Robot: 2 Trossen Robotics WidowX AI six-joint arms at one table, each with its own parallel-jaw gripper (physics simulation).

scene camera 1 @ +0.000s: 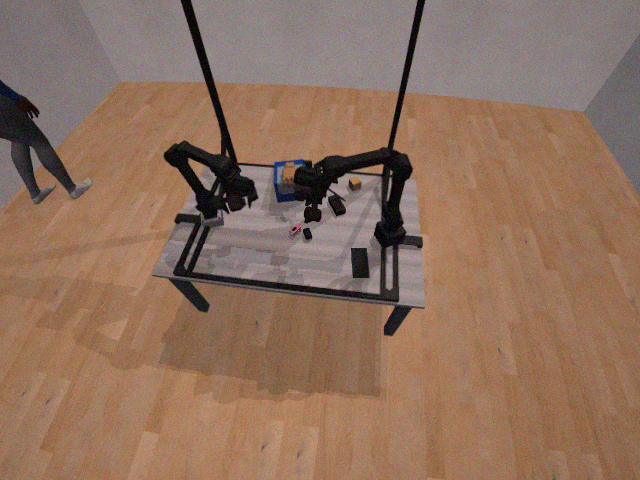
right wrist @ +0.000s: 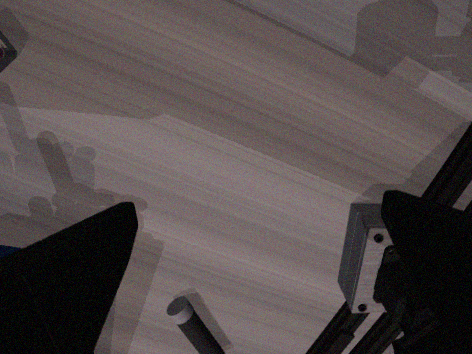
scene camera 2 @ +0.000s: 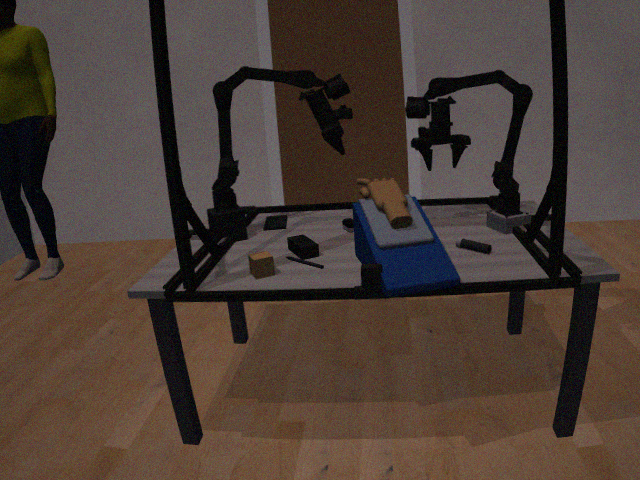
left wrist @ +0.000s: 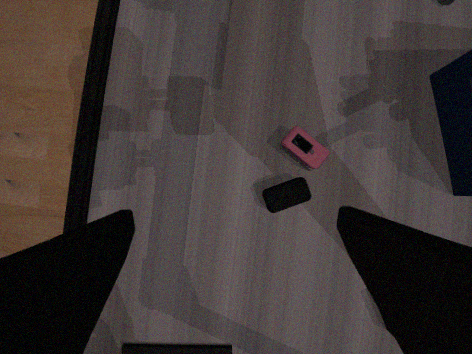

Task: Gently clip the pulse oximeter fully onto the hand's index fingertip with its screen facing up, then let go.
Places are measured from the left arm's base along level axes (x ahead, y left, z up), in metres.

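Where they show: left gripper, fingertip midpoint: (scene camera 2: 342,151) (left wrist: 237,218); right gripper, fingertip midpoint: (scene camera 1: 239,210) (right wrist: 259,208) (scene camera 2: 442,169); left arm's base, origin of the base link: (scene camera 1: 391,227) (scene camera 2: 225,209); right arm's base, origin of the base link: (scene camera 1: 210,213) (scene camera 2: 508,212).
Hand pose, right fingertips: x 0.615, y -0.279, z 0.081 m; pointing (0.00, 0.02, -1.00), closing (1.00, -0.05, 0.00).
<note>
Things, the pixels of their top centre, and the offset from my right fingertips.
- pink pulse oximeter, middle of its top: (left wrist: 306,147) (scene camera 1: 295,227) dx -0.220, dy +0.077, dz -0.142 m
- small black block, middle of its top: (left wrist: 288,195) (scene camera 2: 349,220) (scene camera 1: 307,232) dx -0.266, dy +0.122, dz -0.143 m
- larger black box, middle of its top: (scene camera 2: 302,240) (scene camera 1: 337,202) dx -0.467, dy +0.008, dz -0.140 m
- wooden cube, middle of its top: (scene camera 2: 260,255) (scene camera 1: 355,180) dx -0.613, dy -0.087, dz -0.125 m
- thin dark rod, middle of its top: (scene camera 2: 302,260) dx -0.498, dy -0.072, dz -0.166 m
- dark cylinder, middle of its top: (right wrist: 196,343) (scene camera 2: 473,240) dx -0.080, dy -0.250, dz -0.148 m
The pink pulse oximeter (scene camera 1: 295,229) (left wrist: 305,148) lies on the table with its dark screen facing up, beside a small black block. The tan hand (scene camera 1: 288,173) (scene camera 2: 388,198) rests on the grey pad of the blue sloped stand; its fingertips are too small to tell apart. My left gripper (left wrist: 237,218) is open and empty, high above the table, with the oximeter ahead of its fingers in the left wrist view. My right gripper (scene camera 2: 442,167) (right wrist: 259,208) is open and empty above the table, to the right of the hand in scene camera 2.
The small black block (scene camera 1: 307,233) (left wrist: 286,194) lies close to the oximeter. The blue stand (scene camera 2: 418,271) stands at the table edge. A larger black box (scene camera 1: 337,205) (scene camera 2: 303,246), a wooden cube (scene camera 1: 354,183) (scene camera 2: 261,264), a thin dark rod (scene camera 2: 305,261) and a dark cylinder (scene camera 2: 474,245) (right wrist: 199,334) lie around it.
</note>
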